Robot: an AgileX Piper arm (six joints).
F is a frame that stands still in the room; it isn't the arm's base.
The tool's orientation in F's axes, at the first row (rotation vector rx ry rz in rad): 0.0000, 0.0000, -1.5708
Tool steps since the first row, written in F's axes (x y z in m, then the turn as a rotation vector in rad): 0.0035, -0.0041, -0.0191, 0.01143, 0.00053, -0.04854; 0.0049, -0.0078, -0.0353, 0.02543, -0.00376, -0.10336; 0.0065, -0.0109, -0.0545, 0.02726, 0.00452, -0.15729; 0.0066, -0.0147, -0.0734, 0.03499, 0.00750, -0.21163; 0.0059, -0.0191, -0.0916, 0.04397, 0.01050, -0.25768; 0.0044, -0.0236, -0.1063, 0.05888, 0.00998, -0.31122
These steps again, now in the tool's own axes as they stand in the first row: 0.0041, 0.0035, -0.0191, -0.00053, 0.01143, -0.04854; 0.0078, 0.0049, -0.0353, 0.00376, 0.02543, -0.10336; 0.0109, 0.0065, -0.0545, -0.00452, 0.02726, -0.15729; 0.0147, 0.0066, -0.0734, -0.00750, 0.03499, -0.21163; 0.0191, 0.0059, -0.0916, -0.01050, 0.04397, -0.25768; 0.0236, 0.0044, -0.1063, -0.00998, 0.05888, -0.31122
